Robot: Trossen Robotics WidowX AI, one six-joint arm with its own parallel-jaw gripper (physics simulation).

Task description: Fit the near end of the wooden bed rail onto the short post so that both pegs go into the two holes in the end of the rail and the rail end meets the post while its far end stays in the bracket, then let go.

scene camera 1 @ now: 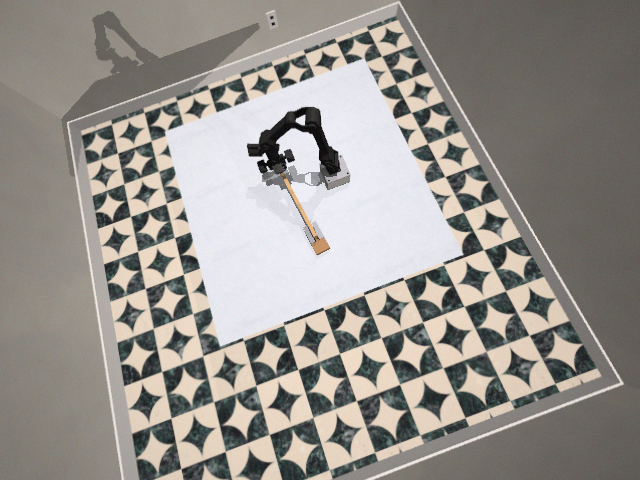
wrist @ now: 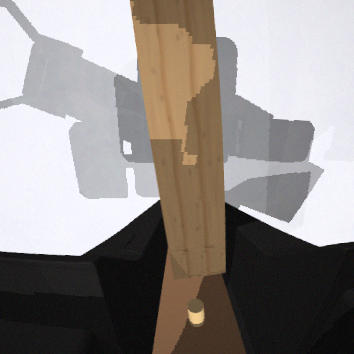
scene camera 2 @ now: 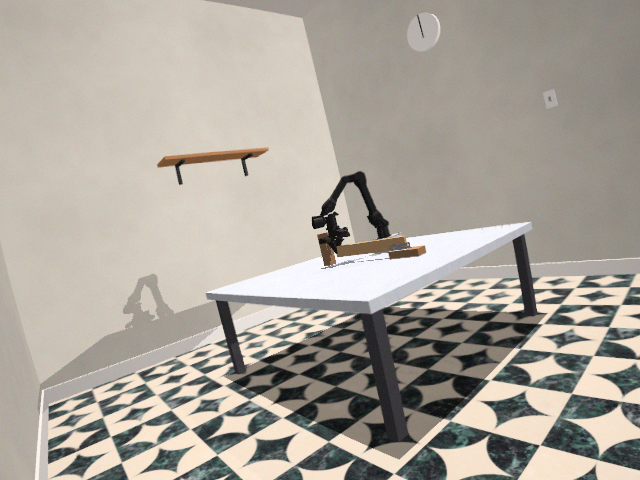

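Where they show: gripper, fingertip midpoint: [wrist: 187, 206] [scene camera 2: 338, 253]; arm's base at its link origin: [scene camera 1: 333, 167] [scene camera 2: 384, 237].
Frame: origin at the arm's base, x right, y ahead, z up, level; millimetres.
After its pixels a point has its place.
The wooden rail [scene camera 1: 299, 204] {x -136, y 231, z 17 mm} [scene camera 2: 369, 246] {x -114, y 246, z -8 mm} [wrist: 187, 200] {x 87, y 266, z 16 mm} runs from my gripper to the bracket [scene camera 2: 399, 246] {x -297, y 221, z -29 mm}. My gripper [scene camera 1: 281, 172] {x 111, y 270, z -22 mm} [scene camera 2: 336, 247] {x 111, y 270, z -22 mm} [wrist: 187, 206] {x 111, y 270, z -22 mm} is shut on the rail close to its near end, one black finger on each side. The short post [scene camera 2: 326, 254] {x 173, y 301, z -18 mm} [wrist: 167, 305] {x 165, y 260, z -5 mm} stands upright beside the gripper. One peg [wrist: 196, 312] {x 152, y 274, z 8 mm} shows on the post in the wrist view, uncovered and a little apart from the rail's end. The other peg and the holes are hidden. The rail's far end appears to be in the bracket, but the fit is too small to tell.
The bracket is at a low wooden block [scene camera 1: 321, 245] {x -361, y 196, z -44 mm} [scene camera 2: 408, 252] {x -348, y 242, z -57 mm} on the white table [scene camera 1: 248, 268] {x -339, y 599, z -80 mm} [scene camera 2: 289, 286] {x -35, y 707, z -80 mm}. The arm's grey base [scene camera 1: 337, 178] {x -65, y 1, z 2 mm} stands beside the rail. A wooden shelf [scene camera 2: 211, 156] hangs on the wall, away from the table.
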